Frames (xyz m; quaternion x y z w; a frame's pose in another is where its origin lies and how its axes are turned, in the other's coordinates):
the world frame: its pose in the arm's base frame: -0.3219 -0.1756 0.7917 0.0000 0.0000 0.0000 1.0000
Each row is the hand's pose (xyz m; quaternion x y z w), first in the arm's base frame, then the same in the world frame.
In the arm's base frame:
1: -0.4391 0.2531 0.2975 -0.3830 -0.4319 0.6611 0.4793
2: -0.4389 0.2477 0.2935 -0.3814 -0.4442 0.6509 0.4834
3: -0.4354 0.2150 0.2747 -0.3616 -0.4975 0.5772 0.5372
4: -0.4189 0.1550 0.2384 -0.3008 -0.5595 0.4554 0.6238
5: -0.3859 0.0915 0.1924 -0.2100 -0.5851 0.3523 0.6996
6: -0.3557 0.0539 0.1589 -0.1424 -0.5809 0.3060 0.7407
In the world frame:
1: -0.1172 0.4287 -0.4942 -0.3830 -0.4319 0.6611 0.4793
2: -0.1170 0.4233 -0.4982 -0.3814 -0.4442 0.6509 0.4834
3: -0.1135 0.3906 -0.5170 -0.3616 -0.4975 0.5772 0.5372
4: -0.0970 0.3306 -0.5533 -0.3008 -0.5595 0.4554 0.6238
5: -0.0640 0.2671 -0.5993 -0.2100 -0.5851 0.3523 0.6996
6: -0.0338 0.2295 -0.6328 -0.1424 -0.5809 0.3060 0.7407

